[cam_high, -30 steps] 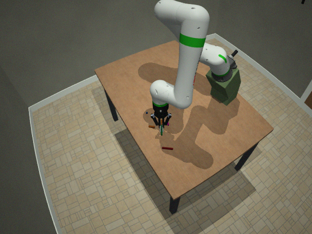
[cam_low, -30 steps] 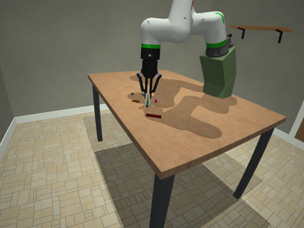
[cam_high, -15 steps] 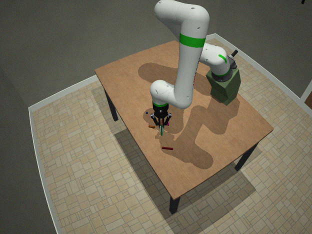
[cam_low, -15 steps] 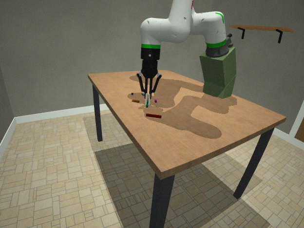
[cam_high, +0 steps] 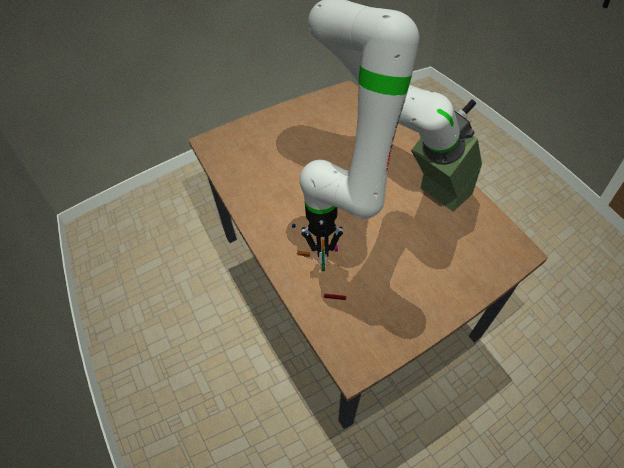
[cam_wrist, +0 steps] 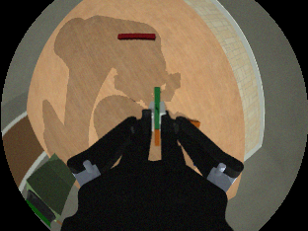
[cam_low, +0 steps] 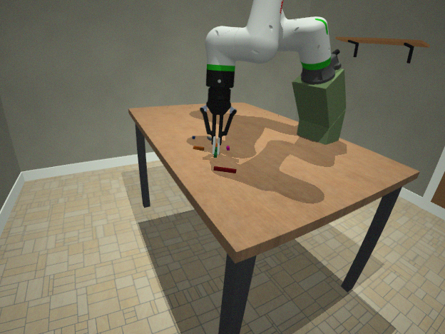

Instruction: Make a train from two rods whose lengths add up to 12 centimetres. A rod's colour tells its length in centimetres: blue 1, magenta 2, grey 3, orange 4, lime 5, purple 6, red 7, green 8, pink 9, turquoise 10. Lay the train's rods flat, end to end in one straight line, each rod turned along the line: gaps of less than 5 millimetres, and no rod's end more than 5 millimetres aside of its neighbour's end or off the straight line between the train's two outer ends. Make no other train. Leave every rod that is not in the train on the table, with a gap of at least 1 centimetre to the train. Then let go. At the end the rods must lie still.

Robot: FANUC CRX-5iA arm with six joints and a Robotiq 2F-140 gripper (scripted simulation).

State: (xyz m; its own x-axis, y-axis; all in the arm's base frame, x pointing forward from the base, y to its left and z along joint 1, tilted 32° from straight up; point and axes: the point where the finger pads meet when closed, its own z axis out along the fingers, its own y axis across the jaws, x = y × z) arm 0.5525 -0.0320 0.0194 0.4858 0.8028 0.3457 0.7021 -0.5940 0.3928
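The green rod lies 3 cm below my hand. From my hand the other things lie so: red rod: 5 cm ahead, 14 cm to the left, 3 cm below; then grey rod: 6 cm behind, 15 cm to the right, 3 cm below; then magenta rod: 6 cm behind, 2 cm to the right, 3 cm below.
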